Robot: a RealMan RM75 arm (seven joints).
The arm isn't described. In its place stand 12 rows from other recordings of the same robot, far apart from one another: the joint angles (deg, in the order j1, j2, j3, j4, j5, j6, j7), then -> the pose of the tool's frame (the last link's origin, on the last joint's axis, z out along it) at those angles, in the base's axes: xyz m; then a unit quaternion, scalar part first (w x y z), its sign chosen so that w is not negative.
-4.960 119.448 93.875 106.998 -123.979 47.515 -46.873 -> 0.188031 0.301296 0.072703 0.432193 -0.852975 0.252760 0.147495
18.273 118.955 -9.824 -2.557 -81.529 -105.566 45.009 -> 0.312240 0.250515 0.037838 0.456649 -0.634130 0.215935 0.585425
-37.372 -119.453 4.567 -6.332 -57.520 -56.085 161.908 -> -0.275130 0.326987 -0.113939 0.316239 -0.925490 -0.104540 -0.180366
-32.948 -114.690 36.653 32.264 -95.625 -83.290 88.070 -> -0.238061 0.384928 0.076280 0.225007 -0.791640 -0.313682 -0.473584
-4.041 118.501 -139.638 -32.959 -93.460 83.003 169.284 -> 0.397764 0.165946 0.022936 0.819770 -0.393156 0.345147 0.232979
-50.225 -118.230 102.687 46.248 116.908 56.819 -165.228 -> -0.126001 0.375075 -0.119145 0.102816 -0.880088 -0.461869 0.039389
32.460 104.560 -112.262 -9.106 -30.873 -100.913 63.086 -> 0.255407 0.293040 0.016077 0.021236 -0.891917 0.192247 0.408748
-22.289 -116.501 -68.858 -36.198 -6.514 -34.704 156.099 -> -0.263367 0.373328 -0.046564 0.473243 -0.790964 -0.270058 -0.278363
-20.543 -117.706 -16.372 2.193 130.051 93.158 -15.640 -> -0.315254 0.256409 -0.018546 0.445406 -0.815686 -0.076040 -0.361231
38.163 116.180 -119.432 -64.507 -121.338 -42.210 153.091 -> 0.121774 0.336681 -0.133693 0.146809 -0.960803 0.235086 -0.006314
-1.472 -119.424 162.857 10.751 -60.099 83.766 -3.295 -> -0.365747 0.161100 -0.049152 0.570518 -0.740820 -0.234734 -0.265698
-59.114 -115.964 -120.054 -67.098 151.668 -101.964 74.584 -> -0.087305 0.409631 0.048689 0.089432 -0.976874 0.027843 0.192210
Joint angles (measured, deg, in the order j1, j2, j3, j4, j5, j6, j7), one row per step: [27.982 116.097 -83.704 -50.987 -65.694 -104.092 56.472]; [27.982 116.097 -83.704 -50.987 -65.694 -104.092 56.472]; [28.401 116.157 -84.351 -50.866 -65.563 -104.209 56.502]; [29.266 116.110 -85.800 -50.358 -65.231 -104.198 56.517]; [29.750 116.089 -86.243 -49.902 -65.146 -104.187 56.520]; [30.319 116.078 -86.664 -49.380 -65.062 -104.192 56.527]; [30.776 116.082 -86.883 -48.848 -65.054 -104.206 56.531]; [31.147 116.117 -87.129 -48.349 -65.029 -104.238 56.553]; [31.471 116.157 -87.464 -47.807 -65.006 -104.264 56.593]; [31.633 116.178 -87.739 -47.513 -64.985 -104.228 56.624]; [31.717 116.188 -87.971 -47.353 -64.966 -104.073 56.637]
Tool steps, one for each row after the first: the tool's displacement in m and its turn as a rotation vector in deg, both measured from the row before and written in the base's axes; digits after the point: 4 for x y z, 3 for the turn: [0.0000 0.0000 0.0000 0.000 0.000 0.000]; [-0.0023 -0.0009 -0.0020 -0.668 -0.086 0.637]; [-0.0034 -0.0011 -0.0041 -1.287 -0.425 0.959]; [-0.0012 0.0002 -0.0017 -0.509 -0.207 0.241]; [-0.0014 0.0004 -0.0017 -0.533 -0.206 0.265]; [-0.0007 0.0005 -0.0013 -0.399 -0.179 0.082]; [-0.0005 0.0002 -0.0014 -0.443 -0.148 0.035]; [-0.0002 -0.0001 -0.0018 -0.539 -0.207 -0.025]; [-0.0001 -0.0002 -0.0012 -0.335 -0.169 -0.029]; [0.0000 0.0000 -0.0010 -0.151 -0.165 -0.077]
